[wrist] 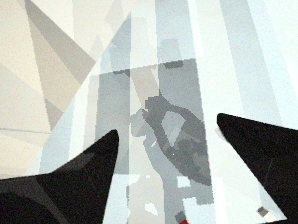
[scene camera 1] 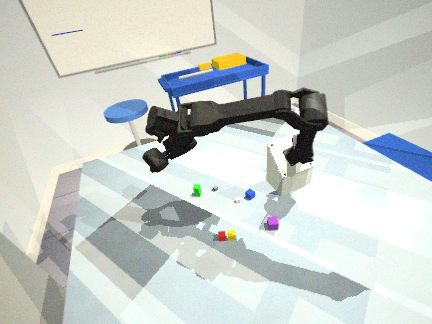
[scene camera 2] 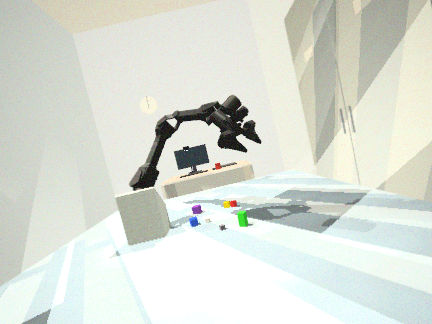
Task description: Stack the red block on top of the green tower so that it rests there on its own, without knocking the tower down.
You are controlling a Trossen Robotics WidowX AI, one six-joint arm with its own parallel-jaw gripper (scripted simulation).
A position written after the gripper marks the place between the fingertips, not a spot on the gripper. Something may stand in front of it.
Note:
The gripper [scene camera 1: 161, 164] is open, with nothing in its grasp.
The gripper also shows in the wrist view [wrist: 166, 126] and in scene camera 2 [scene camera 2: 254, 147].

